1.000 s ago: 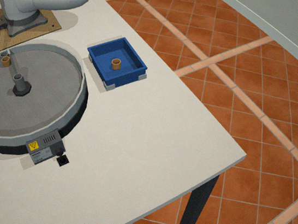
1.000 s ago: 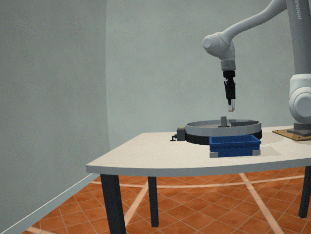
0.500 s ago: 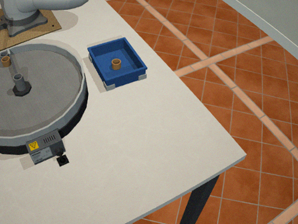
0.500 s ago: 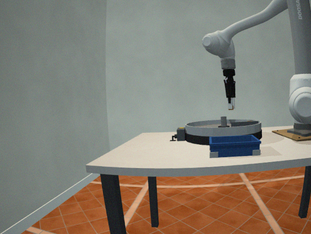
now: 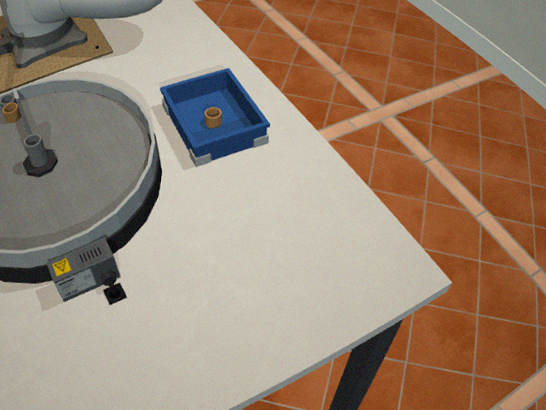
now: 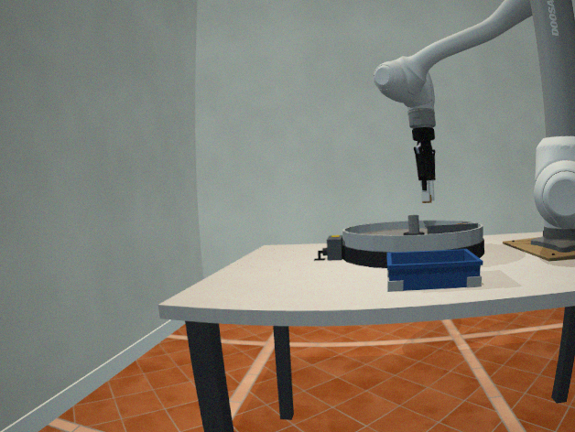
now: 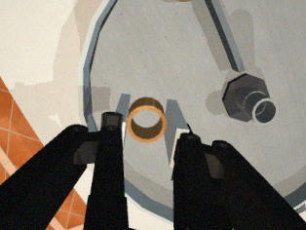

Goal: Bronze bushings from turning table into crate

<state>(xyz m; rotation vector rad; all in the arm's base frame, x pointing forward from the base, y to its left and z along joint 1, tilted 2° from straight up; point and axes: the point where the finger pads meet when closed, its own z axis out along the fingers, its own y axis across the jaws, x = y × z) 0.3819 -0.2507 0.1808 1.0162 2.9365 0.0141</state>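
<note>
Now: the crate 440 mm to the left of my hand, 160 mm below it and 120 mm ahead of it.
</note>
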